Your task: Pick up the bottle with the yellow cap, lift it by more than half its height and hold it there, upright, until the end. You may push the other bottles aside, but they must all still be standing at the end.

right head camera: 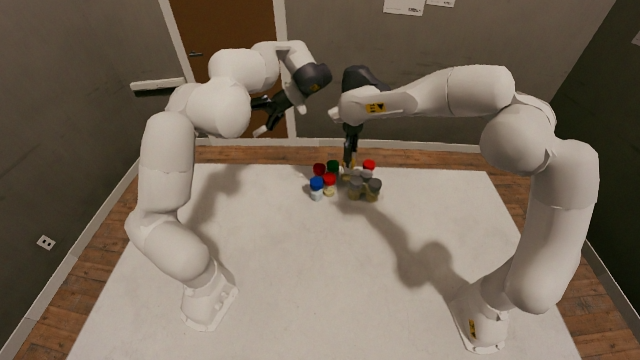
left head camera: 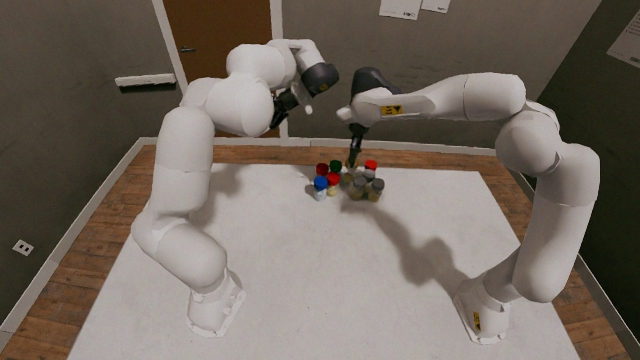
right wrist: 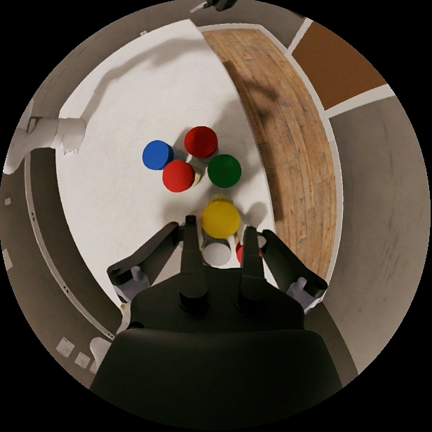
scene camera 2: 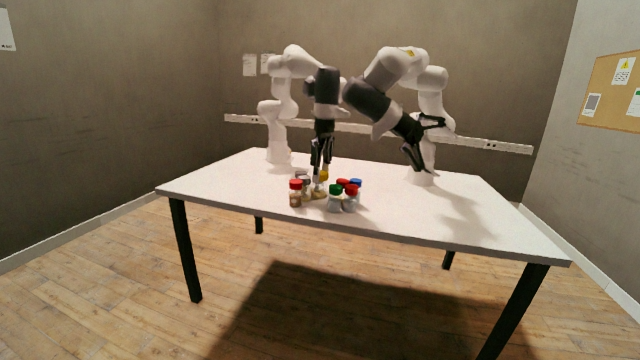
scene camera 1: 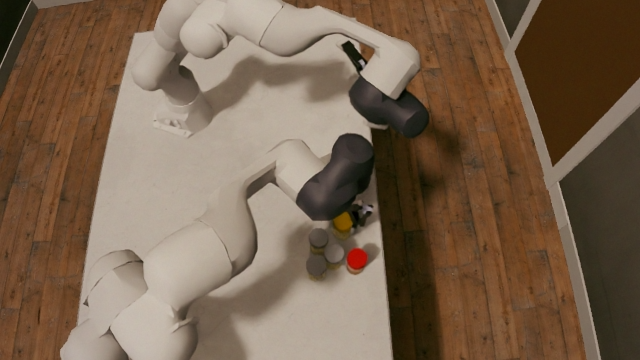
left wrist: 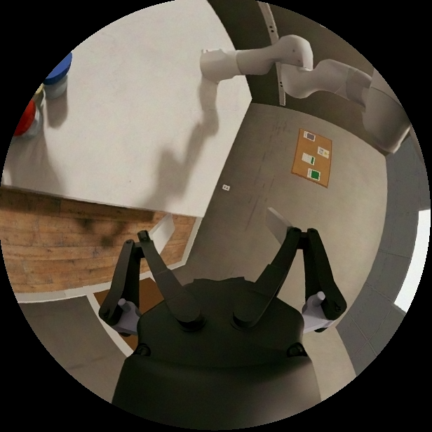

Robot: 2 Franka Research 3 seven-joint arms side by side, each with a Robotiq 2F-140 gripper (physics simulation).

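The yellow-capped bottle (left head camera: pixel 348 177) (scene camera 1: pixel 343 221) (scene camera 2: pixel 319 194) (right wrist: pixel 221 219) is between the fingers of my right gripper (scene camera 2: pixel 320 175) (right wrist: pixel 219 217), which is shut on it. The bottle hangs a little above the table and looks slightly leaned, its cap higher than the neighbouring caps. My left gripper (scene camera 2: pixel 446 154) (left wrist: pixel 219 219) is open and empty, high at the right of the scene camera 2 view. A green-capped bottle (scene camera 2: pixel 335 199) (right wrist: pixel 224 171), a blue-capped one (left head camera: pixel 320 189) (right wrist: pixel 158 155) and two red-capped ones (right wrist: pixel 201 142) (right wrist: pixel 179 176) stand on one side of it.
On the other side stand three grey-capped bottles (scene camera 1: pixel 318 240) (scene camera 1: pixel 334 255) (scene camera 1: pixel 316 266) and another red-capped bottle (scene camera 1: pixel 357 260) (scene camera 2: pixel 296 194). They are close together near the edge of the white table (left head camera: pixel 300 280) (scene camera 2: pixel 425 220).
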